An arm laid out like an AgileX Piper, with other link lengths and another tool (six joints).
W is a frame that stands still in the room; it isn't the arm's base.
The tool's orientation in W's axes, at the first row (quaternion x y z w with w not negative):
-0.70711 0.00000 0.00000 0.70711
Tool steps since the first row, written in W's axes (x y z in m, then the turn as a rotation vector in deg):
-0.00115 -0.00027 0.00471 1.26 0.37 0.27
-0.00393 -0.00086 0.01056 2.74 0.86 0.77
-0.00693 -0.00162 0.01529 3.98 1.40 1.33
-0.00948 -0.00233 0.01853 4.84 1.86 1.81
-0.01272 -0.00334 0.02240 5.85 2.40 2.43
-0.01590 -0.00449 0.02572 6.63 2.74 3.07
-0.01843 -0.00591 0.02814 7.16 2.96 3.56
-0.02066 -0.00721 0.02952 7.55 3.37 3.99
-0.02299 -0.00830 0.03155 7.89 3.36 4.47
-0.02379 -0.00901 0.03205 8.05 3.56 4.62
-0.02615 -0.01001 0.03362 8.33 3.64 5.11
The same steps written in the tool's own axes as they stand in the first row. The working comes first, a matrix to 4 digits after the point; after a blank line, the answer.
The tool's axes in the first row as the columns of a matrix, in W's axes (used below as rounded here):
1.0000 0.0000 0.0000
0.0000 0.0000 1.0000
0.0000 -1.0000 0.0000

-0.00115 -0.00471 -0.00027 1.26 -0.27 0.37
-0.00393 -0.01056 -0.00086 2.74 -0.77 0.86
-0.00693 -0.01529 -0.00162 3.98 -1.33 1.40
-0.00948 -0.01853 -0.00233 4.84 -1.81 1.86
-0.01272 -0.02240 -0.00334 5.85 -2.43 2.40
-0.01590 -0.02572 -0.00449 6.63 -3.07 2.74
-0.01843 -0.02814 -0.00591 7.16 -3.56 2.96
-0.02066 -0.02952 -0.00721 7.55 -3.99 3.37
-0.02299 -0.03155 -0.00830 7.89 -4.47 3.36
-0.02379 -0.03205 -0.00901 8.05 -4.62 3.56
-0.02615 -0.03362 -0.01001 8.33 -5.11 3.64

